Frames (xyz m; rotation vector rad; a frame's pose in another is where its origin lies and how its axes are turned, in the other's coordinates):
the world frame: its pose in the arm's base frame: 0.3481 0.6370 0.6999 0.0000 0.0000 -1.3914
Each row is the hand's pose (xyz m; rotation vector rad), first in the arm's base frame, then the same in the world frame.
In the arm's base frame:
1: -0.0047 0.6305 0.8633 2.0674 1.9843 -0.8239
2: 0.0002 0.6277 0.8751 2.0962 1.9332 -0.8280
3: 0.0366 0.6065 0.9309 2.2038 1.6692 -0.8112
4: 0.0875 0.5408 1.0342 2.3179 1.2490 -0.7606
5: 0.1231 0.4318 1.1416 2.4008 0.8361 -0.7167
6: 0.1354 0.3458 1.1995 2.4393 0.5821 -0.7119
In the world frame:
1: -0.0566 -0.3483 0.1634 0.2887 2.6089 -0.4390
2: -0.0529 -0.3440 0.1752 0.3391 2.5909 -0.4318
3: -0.0256 -0.3119 0.2310 0.5742 2.4874 -0.3517
4: 0.0482 -0.2736 0.3343 0.9166 2.2892 -0.2125
5: 0.1618 -0.2580 0.4417 1.2368 2.0634 -0.1113
6: 0.2486 -0.2612 0.4996 1.4221 1.9067 -0.0842

